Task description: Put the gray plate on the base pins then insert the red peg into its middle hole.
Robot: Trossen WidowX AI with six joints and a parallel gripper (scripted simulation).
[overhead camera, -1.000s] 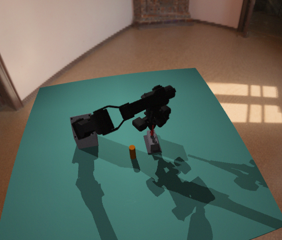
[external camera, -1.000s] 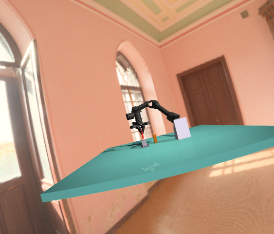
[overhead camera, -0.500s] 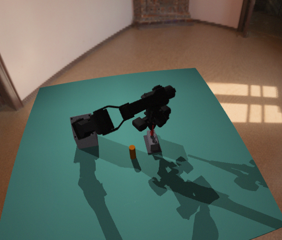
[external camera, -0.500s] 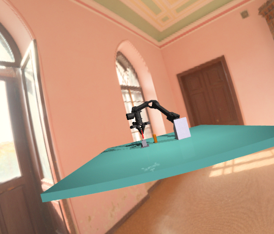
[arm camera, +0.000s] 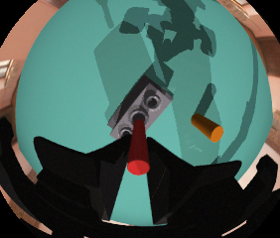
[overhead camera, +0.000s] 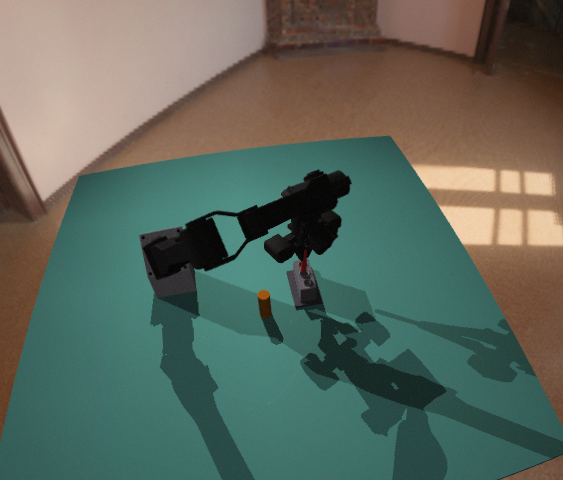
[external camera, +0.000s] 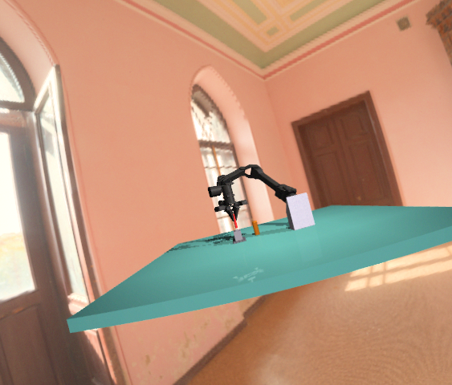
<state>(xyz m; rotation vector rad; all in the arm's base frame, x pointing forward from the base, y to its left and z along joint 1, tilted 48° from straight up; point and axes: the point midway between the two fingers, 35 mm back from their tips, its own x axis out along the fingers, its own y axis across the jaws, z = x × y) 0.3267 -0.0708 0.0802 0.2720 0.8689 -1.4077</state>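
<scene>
The gray plate lies 7 cm below my gripper tip. Round my gripper tip: red peg: right at my gripper tip; then orange cylinder: 12 cm behind, 5 cm to the right, 7 cm below; then dark base: 10 cm below.
</scene>
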